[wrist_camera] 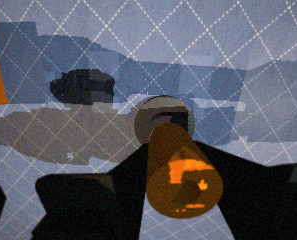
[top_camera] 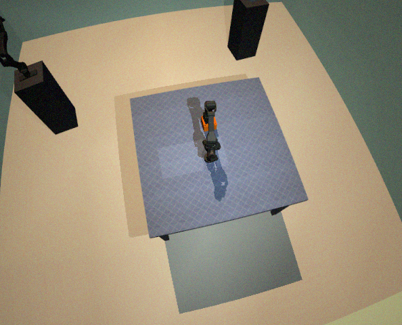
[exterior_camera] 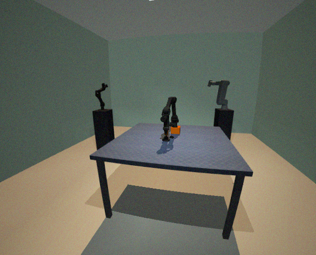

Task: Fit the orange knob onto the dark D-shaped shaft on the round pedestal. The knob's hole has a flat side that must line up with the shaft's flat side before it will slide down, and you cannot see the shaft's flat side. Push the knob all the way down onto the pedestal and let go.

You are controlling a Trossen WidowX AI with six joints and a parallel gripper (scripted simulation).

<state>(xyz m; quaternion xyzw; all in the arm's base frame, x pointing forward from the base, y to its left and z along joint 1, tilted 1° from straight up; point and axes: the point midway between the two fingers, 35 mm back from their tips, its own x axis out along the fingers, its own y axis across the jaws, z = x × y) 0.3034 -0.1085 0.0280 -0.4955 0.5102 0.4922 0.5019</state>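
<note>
The orange knob lies 20 mm above my gripper tip. From my gripper tip the other things lie so: dark shaft: 40 mm below.
</note>
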